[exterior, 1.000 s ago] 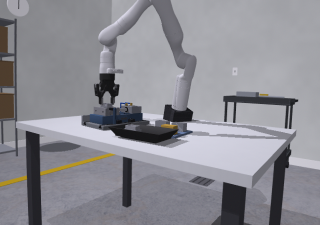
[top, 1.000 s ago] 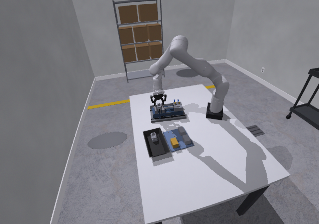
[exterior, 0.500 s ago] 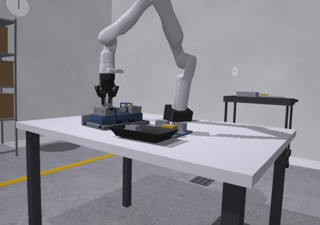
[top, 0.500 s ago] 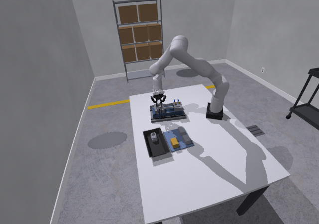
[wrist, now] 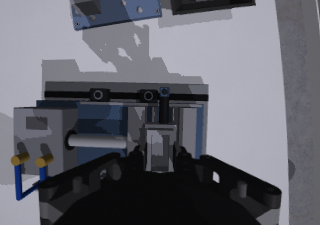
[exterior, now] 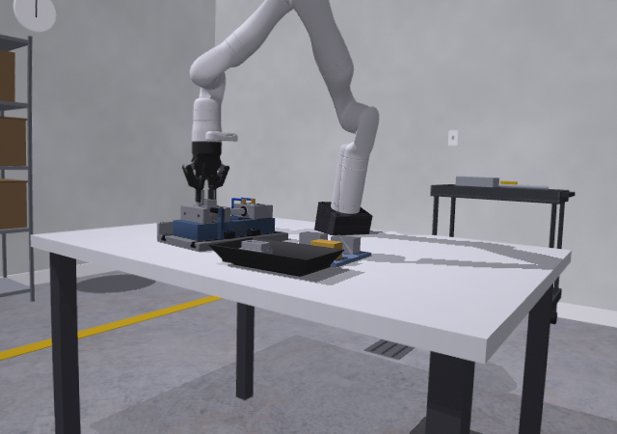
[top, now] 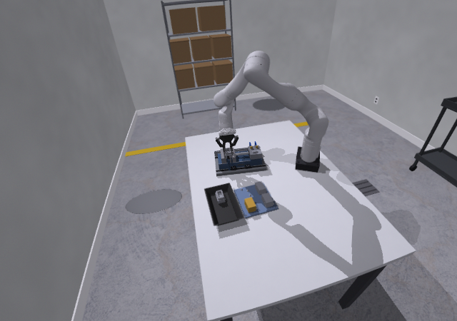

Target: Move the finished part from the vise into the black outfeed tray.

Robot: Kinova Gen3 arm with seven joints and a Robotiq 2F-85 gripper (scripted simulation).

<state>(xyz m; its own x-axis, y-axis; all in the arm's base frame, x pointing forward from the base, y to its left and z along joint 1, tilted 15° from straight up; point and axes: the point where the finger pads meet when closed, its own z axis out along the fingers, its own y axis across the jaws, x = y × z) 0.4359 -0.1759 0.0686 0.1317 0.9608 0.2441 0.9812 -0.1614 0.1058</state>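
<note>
Now: hand 7 cm past the blue vise, 1 cm to the right of it and 8 cm above it. The rest, counted from my hand: yellow block (2 cm behind, 36 cm to the left, 10 cm below); blue fixture plate (6 cm behind, 31 cm to the left, 12 cm below).
</note>
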